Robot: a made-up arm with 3 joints. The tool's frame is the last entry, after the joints.
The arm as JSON. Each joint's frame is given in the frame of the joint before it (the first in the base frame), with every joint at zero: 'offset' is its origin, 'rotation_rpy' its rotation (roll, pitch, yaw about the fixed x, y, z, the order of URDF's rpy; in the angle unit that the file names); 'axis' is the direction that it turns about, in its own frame. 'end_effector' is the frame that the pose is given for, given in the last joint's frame.
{
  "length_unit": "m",
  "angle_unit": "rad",
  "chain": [
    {
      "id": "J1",
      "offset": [
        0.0,
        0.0,
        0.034
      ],
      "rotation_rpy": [
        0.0,
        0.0,
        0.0
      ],
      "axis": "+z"
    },
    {
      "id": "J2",
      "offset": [
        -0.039,
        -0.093,
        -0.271
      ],
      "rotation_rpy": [
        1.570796,
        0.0,
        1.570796
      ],
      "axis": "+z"
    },
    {
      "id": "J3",
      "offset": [
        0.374,
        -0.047,
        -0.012
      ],
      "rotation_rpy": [
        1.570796,
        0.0,
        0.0
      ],
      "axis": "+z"
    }
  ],
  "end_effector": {
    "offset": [
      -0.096,
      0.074,
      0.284
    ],
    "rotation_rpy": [
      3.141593,
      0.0,
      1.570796
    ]
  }
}
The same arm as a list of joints. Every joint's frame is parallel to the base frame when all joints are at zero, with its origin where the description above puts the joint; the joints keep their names.
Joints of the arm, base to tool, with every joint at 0 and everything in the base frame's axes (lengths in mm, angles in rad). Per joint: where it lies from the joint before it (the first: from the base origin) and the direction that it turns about. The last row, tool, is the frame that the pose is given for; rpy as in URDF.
J1: xyz 0 0 34 axis 0 0 1
J2: xyz -39 -93 -271 axis 1 0 0
J3: xyz -12 374 -47 axis 0 0 -1
tool: xyz 74 -96 -284 rpy 0 0 0

